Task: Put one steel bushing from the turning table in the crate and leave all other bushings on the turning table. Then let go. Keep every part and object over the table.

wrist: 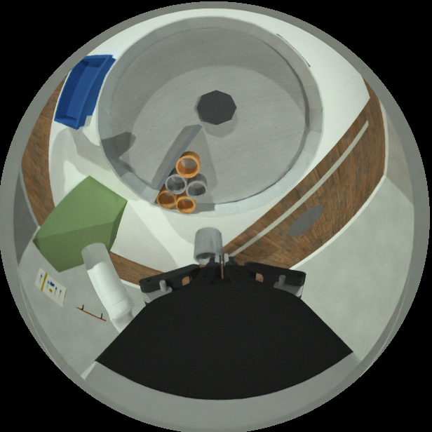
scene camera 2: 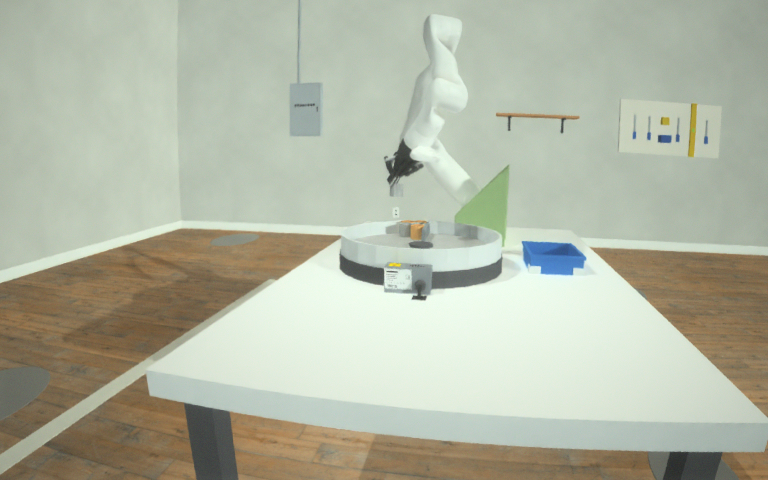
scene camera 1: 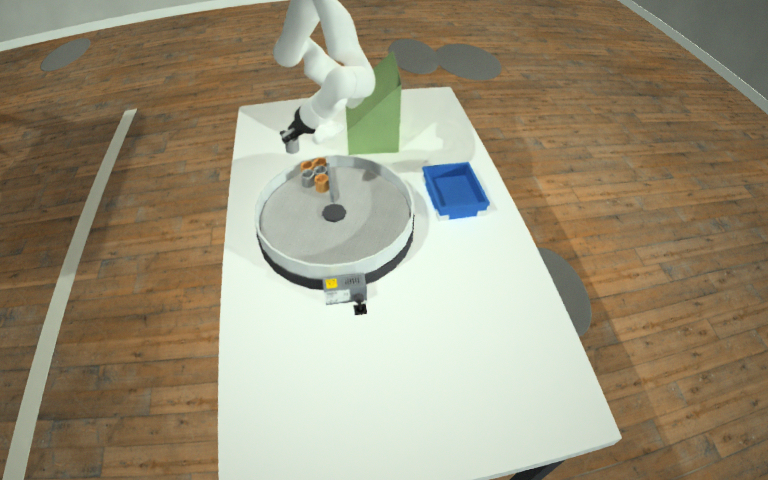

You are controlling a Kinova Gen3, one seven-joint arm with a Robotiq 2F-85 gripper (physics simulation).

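Seen in the pictures: gripper, fingertip midpoint: [scene camera 2: 390, 183] [scene camera 1: 285, 140]; arm's base, origin of the base link: [scene camera 2: 472, 198].
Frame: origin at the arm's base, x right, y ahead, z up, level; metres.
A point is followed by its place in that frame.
My gripper [scene camera 1: 289, 139] @(x 0.193, y 0.330, z 0.067 m) [scene camera 2: 391, 182] @(x 0.193, y 0.330, z 0.067 m) [wrist: 221, 260] is shut on the wall of a steel bushing [scene camera 1: 292, 147] @(x 0.173, y 0.342, z 0.051 m) [scene camera 2: 396, 191] @(x 0.171, y 0.341, z 0.046 m) [wrist: 207, 241]. The bushing hangs in the air, higher than the turning table [scene camera 1: 362, 240] @(x -0.012, y 0.559, z -0.085 m) [scene camera 2: 453, 272] @(x -0.058, y 0.637, z -0.101 m) [wrist: 255, 155] and outside its far left rim. Two more steel bushings [scene camera 1: 307, 179] @(x 0.141, y 0.354, z -0.053 m) [wrist: 199, 178] stand on the turning table beside its straight divider, grouped with three orange bushings [scene camera 1: 321, 183] @(x 0.100, y 0.377, z -0.050 m) [scene camera 2: 416, 232] @(x 0.099, y 0.377, z -0.064 m) [wrist: 189, 155]. The blue crate [scene camera 1: 458, 189] @(x -0.298, y 0.317, z -0.133 m) [scene camera 2: 552, 262] @(x -0.280, y 0.435, z -0.106 m) [wrist: 81, 92] stands to the right of the turning table in the scene views; no bushing shows in it.
A tall green wedge-shaped block [scene camera 1: 373, 121] @(x -0.047, y 0.131, z -0.011 m) [scene camera 2: 492, 206] @(x -0.086, y 0.129, z -0.008 m) [wrist: 85, 215] stands behind the turning table, between the arm's side and the crate's side. The turning table has a raised rim. A grey control box [scene camera 1: 345, 288] @(x 0.028, y 0.711, z -0.081 m) [scene camera 2: 407, 278] @(x 0.028, y 0.713, z -0.104 m) sits at its front.
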